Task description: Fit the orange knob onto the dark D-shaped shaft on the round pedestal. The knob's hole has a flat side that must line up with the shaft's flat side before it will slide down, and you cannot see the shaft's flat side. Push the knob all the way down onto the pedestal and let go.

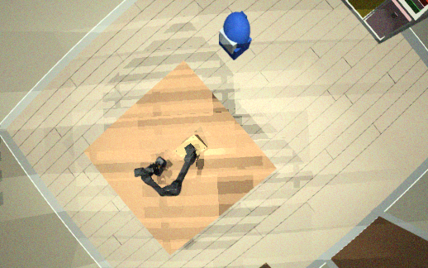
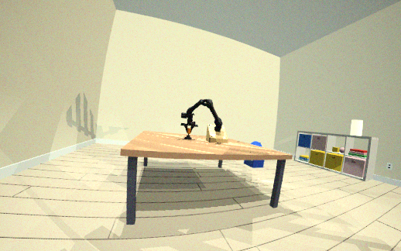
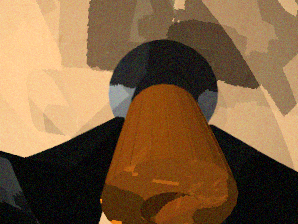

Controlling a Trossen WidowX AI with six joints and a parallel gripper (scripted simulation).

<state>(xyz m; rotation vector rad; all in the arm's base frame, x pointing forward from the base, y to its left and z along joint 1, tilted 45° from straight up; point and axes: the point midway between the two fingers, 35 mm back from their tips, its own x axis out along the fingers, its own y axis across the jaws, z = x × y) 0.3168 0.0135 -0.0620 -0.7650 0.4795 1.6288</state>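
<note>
The orange knob is 2 cm above my gripper tip. Round my gripper tip: pedestal: 4 cm below.
</note>
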